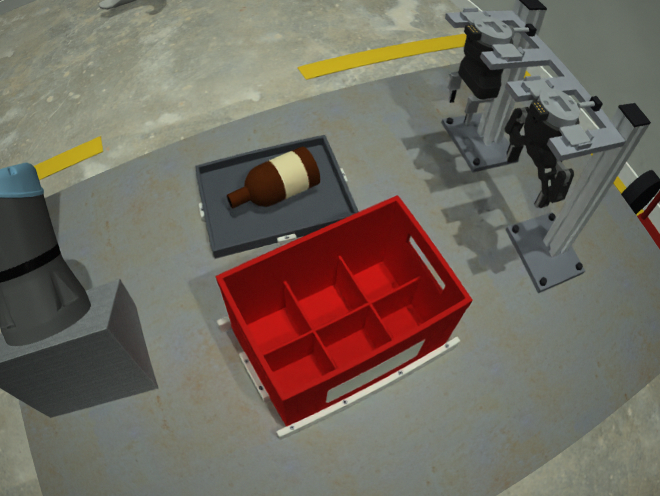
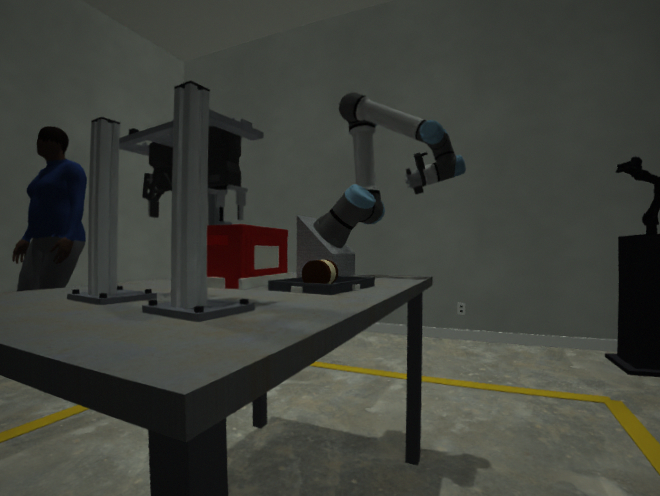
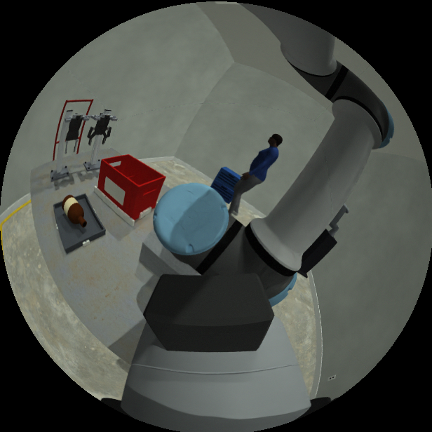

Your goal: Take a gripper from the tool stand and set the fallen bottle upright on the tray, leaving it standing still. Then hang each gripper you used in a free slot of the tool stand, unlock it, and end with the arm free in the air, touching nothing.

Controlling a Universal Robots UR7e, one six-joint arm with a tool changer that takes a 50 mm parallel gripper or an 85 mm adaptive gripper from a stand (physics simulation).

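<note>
Parallel gripper, adaptive gripper in the pictures. Tool stand, brown bottle there too.
</note>
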